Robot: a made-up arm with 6 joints.
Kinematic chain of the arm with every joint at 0, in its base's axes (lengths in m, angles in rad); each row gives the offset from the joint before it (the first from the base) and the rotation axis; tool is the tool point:
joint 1: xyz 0 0 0.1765 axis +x
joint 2: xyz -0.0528 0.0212 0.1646 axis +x
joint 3: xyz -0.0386 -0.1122 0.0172 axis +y
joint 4: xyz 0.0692 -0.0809 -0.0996 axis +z
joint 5: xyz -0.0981 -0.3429 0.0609 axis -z
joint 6: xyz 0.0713 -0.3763 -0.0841 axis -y
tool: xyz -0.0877 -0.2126 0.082
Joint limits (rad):
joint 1: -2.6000..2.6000
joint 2: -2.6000..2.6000
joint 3: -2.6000..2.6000
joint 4: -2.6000..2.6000
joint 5: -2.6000..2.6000
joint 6: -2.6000..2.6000
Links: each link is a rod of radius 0.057 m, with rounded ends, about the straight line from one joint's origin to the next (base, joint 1, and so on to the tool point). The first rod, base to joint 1, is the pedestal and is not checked.
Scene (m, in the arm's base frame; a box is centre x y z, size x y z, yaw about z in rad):
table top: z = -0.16
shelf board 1: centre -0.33 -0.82 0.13 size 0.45 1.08 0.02 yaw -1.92
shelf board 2: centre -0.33 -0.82 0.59 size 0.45 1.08 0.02 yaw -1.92
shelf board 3: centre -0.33 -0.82 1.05 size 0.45 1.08 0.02 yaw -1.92
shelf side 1: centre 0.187 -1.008 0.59 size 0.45 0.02 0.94 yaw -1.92
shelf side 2: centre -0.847 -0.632 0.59 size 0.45 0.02 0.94 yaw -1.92
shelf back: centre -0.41 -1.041 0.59 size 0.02 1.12 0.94 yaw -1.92
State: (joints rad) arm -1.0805 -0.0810 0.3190 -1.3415 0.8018 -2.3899
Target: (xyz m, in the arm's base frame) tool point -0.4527 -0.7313 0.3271
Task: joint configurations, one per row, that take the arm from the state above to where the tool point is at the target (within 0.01 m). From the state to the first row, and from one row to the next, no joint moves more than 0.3 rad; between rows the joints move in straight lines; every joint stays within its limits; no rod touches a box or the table.
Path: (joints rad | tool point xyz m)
1: -1.1881 -0.2041 0.0676 -1.2696 1.0335 -2.4031 | -0.9511 0.1210 0.1601
2: -1.2957 -0.3273 -0.1837 -1.1978 1.2653 -2.4163 | -0.8593 -0.0949 0.1025
3: -1.4033 -0.4504 -0.4351 -1.1259 1.4970 -2.4295 | -0.7092 -0.2744 0.1397
4: -1.5109 -0.5736 -0.6865 -1.0540 1.7288 -2.4427 | -0.5225 -0.3743 0.2321
5: -1.6185 -0.6967 -0.9379 -0.9821 1.9605 -2.4558 | -0.3256 -0.3823 0.3272
6: -1.5152 -0.5830 -0.9498 -0.9989 1.6950 -2.4751 | -0.3901 -0.4544 0.3496
7: -1.4118 -0.4694 -0.9618 -1.0156 1.4294 -2.4944 | -0.4369 -0.5266 0.3629
8: -1.3084 -0.3557 -0.9738 -1.0324 1.1639 -2.5136 | -0.4635 -0.5984 0.3648
9: -1.2051 -0.2420 -0.9857 -1.0492 0.8983 -2.5329 | -0.4688 -0.6679 0.3534
10: -1.1017 -0.1284 -0.9977 -1.0659 0.6327 -2.5521 | -0.4527 -0.7313 0.3271

